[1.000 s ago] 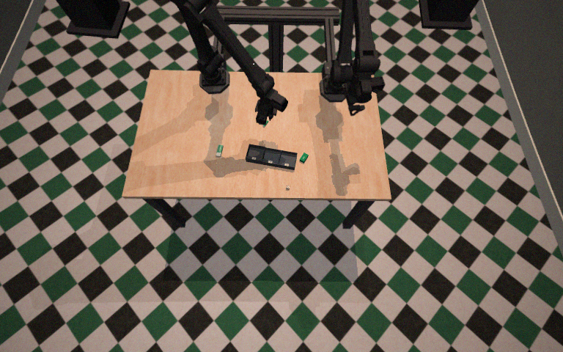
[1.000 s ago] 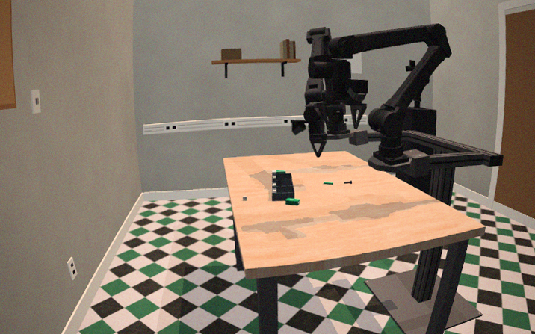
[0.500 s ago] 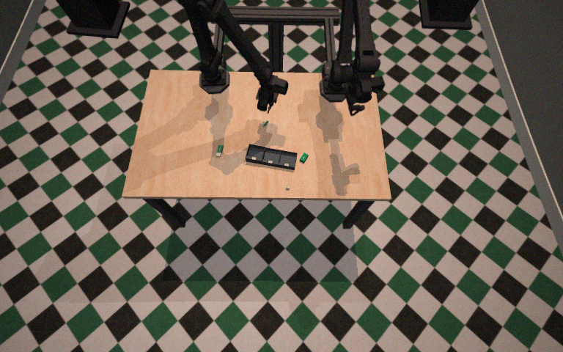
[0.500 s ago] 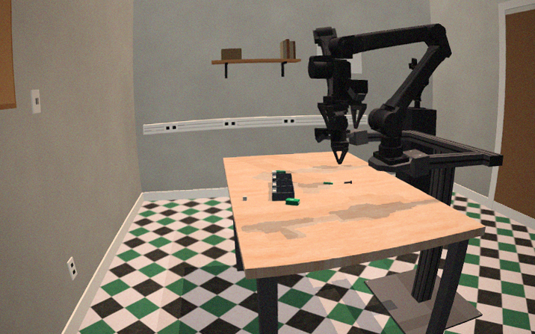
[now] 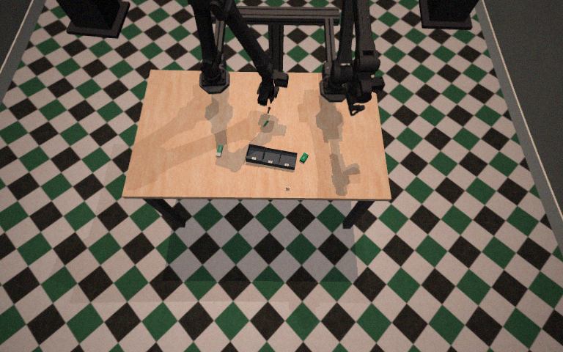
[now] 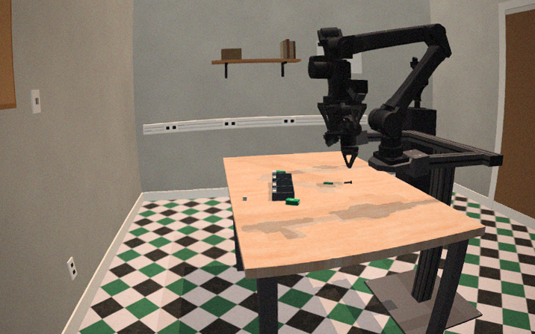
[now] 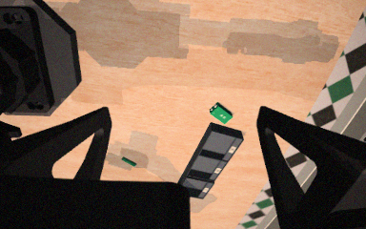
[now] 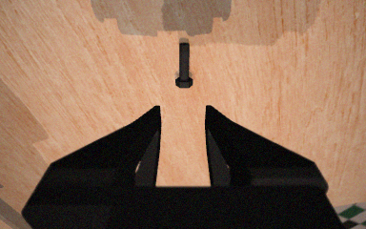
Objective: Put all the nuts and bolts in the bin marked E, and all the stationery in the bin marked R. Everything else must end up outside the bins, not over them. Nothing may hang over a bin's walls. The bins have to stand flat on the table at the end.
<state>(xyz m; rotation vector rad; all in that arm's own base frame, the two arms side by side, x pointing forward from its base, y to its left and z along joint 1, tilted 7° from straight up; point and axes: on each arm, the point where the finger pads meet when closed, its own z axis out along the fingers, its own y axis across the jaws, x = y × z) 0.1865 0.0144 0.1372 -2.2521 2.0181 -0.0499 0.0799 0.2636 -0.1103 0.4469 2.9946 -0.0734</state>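
Right now the bolt is 8 cm below my right hand. Round my right hand: green cylinder (9 cm ahead, 1 cm to the right, 8 cm below); then dark bin tray (30 cm ahead, 4 cm to the left, 6 cm below); then green 9 V battery (27 cm ahead, 21 cm to the left, 7 cm below).
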